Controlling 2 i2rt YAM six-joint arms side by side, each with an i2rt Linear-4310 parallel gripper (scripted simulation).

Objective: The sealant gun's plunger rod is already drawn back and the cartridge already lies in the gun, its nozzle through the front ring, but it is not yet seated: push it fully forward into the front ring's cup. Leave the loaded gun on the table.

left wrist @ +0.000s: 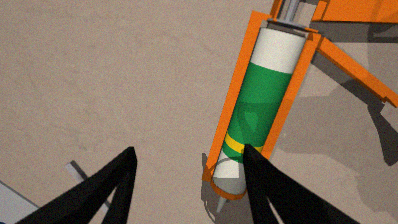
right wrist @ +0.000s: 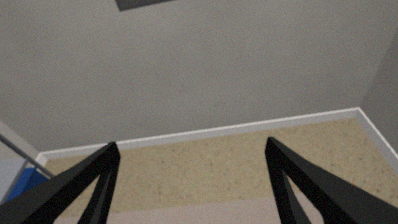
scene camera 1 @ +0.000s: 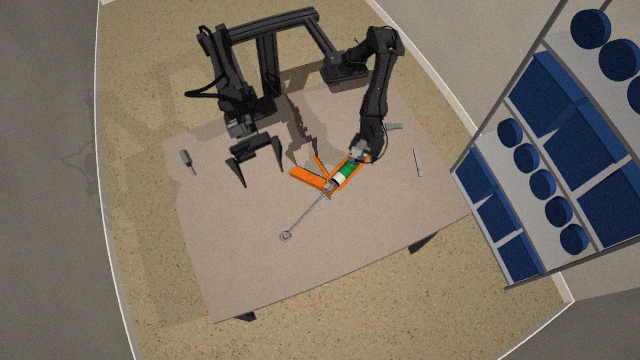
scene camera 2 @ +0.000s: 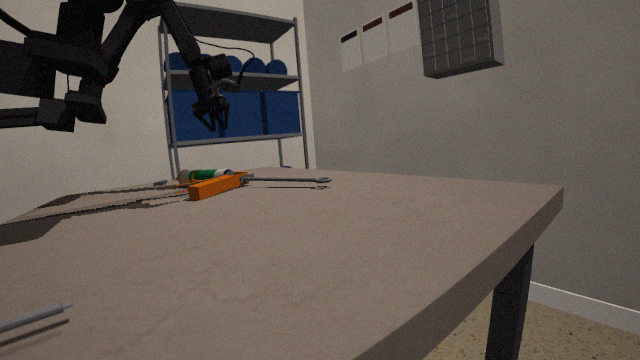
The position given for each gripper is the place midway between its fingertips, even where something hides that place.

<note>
In view: the left gripper (scene camera 2: 220,130), the right gripper (scene camera 1: 263,179) and an orange sealant gun (scene camera 2: 210,187).
The orange sealant gun shows as well in scene camera 1 (scene camera 1: 297,172). The left gripper is seen too in the left wrist view (left wrist: 189,152). The right gripper is seen too in the right wrist view (right wrist: 191,146). The right wrist view misses the orange sealant gun: it is out of frame.
</note>
